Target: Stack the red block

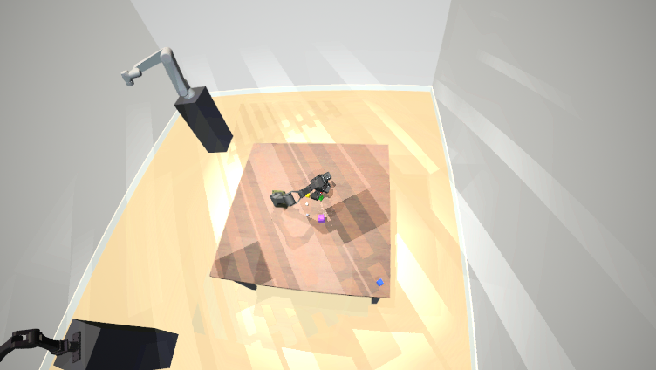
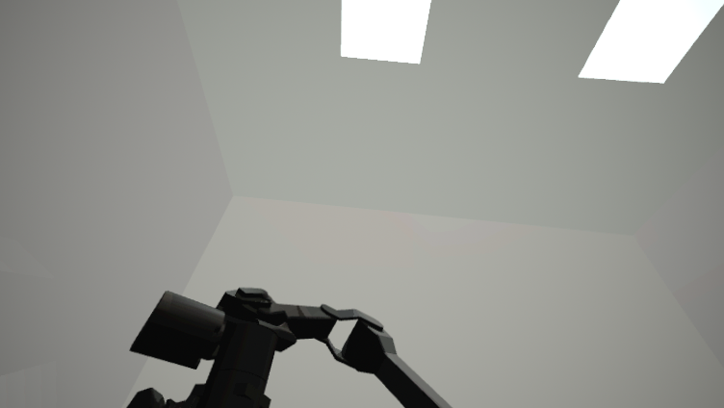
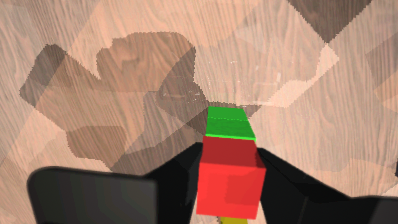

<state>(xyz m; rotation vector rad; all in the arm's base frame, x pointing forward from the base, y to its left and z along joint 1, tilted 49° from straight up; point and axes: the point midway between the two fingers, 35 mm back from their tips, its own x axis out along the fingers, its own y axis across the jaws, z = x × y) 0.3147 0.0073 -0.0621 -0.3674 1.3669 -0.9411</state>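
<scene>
My gripper tip is now 10 mm past the red block and 10 mm below it. From my gripper tip the other things lie so: yellow thing 110 mm behind, 20 mm to the left, 50 mm below; small grey thing 100 mm behind, 150 mm to the right, 60 mm below; small white thing 110 mm behind, 60 mm to the right, 60 mm below.
</scene>
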